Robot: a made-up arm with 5 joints. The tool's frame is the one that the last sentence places. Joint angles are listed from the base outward.
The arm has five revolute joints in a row. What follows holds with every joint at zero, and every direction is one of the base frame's.
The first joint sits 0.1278 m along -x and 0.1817 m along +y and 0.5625 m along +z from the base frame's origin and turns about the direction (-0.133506, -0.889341, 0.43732).
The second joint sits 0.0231 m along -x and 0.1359 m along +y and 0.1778 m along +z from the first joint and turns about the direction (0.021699, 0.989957, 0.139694).
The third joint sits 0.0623 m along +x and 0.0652 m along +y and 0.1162 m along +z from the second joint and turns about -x.
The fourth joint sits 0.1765 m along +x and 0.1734 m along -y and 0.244 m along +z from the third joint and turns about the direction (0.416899, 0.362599, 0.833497).
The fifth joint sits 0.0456 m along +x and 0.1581 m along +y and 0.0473 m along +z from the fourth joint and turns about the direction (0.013, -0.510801, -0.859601).
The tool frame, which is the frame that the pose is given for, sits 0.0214 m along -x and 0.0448 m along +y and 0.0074 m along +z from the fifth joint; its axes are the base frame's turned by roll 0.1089, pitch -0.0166 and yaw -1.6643 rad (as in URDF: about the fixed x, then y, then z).
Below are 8 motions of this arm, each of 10 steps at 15 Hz.
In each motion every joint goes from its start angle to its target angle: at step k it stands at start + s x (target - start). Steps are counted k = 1, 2, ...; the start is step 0. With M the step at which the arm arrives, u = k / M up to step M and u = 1 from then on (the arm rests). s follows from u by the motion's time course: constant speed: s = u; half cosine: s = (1 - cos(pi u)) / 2; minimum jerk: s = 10 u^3 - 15 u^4 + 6 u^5.
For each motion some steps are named. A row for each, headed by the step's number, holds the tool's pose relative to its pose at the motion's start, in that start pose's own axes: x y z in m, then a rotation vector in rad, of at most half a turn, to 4 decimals.
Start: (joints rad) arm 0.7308 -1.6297 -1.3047 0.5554 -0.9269
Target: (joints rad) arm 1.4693 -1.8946 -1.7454 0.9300 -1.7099
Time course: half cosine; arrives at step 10
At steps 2, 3, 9, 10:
2: -0.0209 -0.0140 0.0048 0.0035 -0.0159 0.2039
3: -0.0403 -0.0311 0.0085 0.0030 -0.0439 0.4406
9: -0.0750 -0.0960 0.0121 -0.1038 -0.5354 2.0531
10: -0.0751 -0.0955 0.0123 -0.1092 -0.5606 2.1018

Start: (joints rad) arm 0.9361 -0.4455 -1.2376 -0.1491 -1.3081
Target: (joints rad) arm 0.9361 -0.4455 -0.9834 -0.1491 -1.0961
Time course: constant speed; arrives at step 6
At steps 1, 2, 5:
1: -0.0091 0.0108 0.0030 -0.0142 -0.0233 -0.0482
2: -0.0180 0.0218 0.0053 -0.0278 -0.0479 -0.0959
5: -0.0433 0.0563 0.0090 -0.0647 -0.1291 -0.2361

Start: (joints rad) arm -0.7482 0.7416 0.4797 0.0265 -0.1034
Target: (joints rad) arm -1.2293 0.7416 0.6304 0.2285 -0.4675
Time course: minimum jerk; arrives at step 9
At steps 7, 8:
7: 0.0827 0.1834 -0.0578 -0.5693 0.2527 0.5563
8: 0.0878 0.1962 -0.0647 -0.6059 0.2756 0.5969

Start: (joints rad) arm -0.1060 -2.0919 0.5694 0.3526 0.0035
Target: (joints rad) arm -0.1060 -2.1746 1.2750 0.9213 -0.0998
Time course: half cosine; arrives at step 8
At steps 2, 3, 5, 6, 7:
2: -0.0304 -0.0094 0.0021 -0.0531 -0.0629 0.0662
3: -0.0638 -0.0184 0.0017 -0.1208 -0.1305 0.1329
5: -0.1408 -0.0332 -0.0110 -0.3137 -0.2763 0.2591
6: -0.1723 -0.0362 -0.0210 -0.4078 -0.3305 0.2983
7: -0.1928 -0.0372 -0.0293 -0.4742 -0.3635 0.3193

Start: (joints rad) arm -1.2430 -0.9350 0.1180 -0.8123 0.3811
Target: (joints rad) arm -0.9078 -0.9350 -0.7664 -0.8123 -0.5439
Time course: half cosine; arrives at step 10
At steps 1, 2, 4, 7, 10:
1: 0.0072 0.0046 0.0005 -0.0296 0.0154 0.0092
2: 0.0282 0.0172 0.0011 -0.1138 0.0633 0.0374
4: 0.1015 0.0539 -0.0049 -0.3873 0.2671 0.1554
7: 0.2200 0.0898 -0.0447 -0.7633 0.7499 0.4326
10: 0.2639 0.0933 -0.0729 -0.8740 1.0127 0.5839

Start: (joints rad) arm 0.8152 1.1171 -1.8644 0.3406 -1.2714
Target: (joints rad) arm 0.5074 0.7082 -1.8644 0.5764 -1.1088
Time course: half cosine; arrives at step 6
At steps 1, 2, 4, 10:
1: -0.0027 0.0023 0.0014 0.0101 -0.0023 0.0204
2: -0.0099 0.0079 0.0055 0.0374 -0.0096 0.0757
4: -0.0290 0.0190 0.0188 0.1074 -0.0374 0.2241
10: -0.0380 0.0223 0.0263 0.1390 -0.0555 0.2965

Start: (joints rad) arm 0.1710 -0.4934 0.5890 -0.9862 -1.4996
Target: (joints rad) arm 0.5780 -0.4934 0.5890 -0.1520 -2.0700
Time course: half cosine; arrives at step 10
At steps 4, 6, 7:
4: -0.0188 -0.1338 -0.0063 0.0153 -0.0276 0.4069
6: -0.0342 -0.2512 -0.0291 0.0176 -0.1192 0.7617
7: -0.0411 -0.3024 -0.0445 0.0122 -0.1806 0.9162

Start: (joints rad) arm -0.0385 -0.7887 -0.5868 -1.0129 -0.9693
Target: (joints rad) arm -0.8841 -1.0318 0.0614 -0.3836 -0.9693
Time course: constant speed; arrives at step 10
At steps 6, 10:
6: -0.0859 0.1455 -0.1214 -0.3324 -0.4067 0.0352
10: -0.1150 0.2406 -0.2726 -0.6828 -0.6188 0.0757

